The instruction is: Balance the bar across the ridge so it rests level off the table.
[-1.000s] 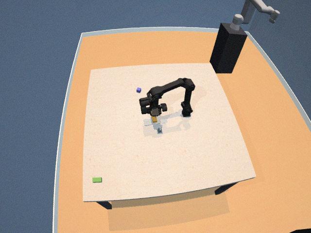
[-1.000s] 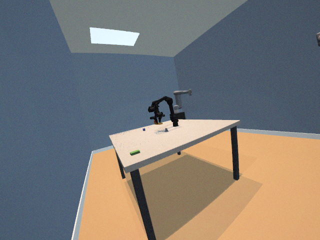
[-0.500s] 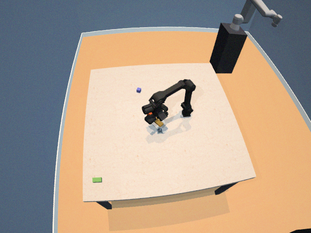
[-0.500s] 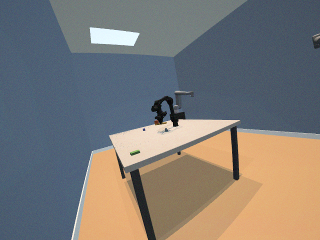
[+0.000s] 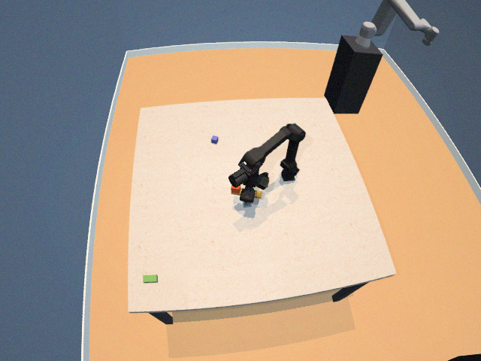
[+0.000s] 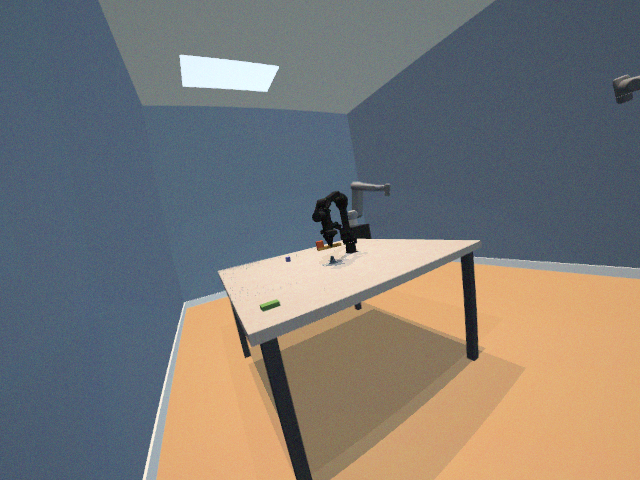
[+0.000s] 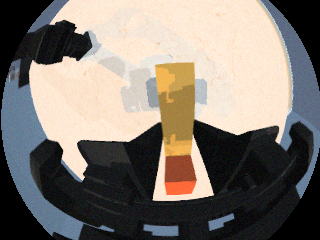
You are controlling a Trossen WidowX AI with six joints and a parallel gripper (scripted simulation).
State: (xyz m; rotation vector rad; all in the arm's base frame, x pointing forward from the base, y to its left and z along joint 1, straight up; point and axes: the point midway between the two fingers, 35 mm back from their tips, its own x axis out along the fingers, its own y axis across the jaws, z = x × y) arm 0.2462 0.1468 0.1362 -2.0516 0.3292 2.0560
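Right now my gripper tip is 3 cm short of the bar, 1 cm to the left of it and 1 cm below it. The rest, counted from my gripper tip: flat green block 49 cm ahead, 35 cm to the left, 9 cm below; purple cube 13 cm ahead, 43 cm to the right, 9 cm below.
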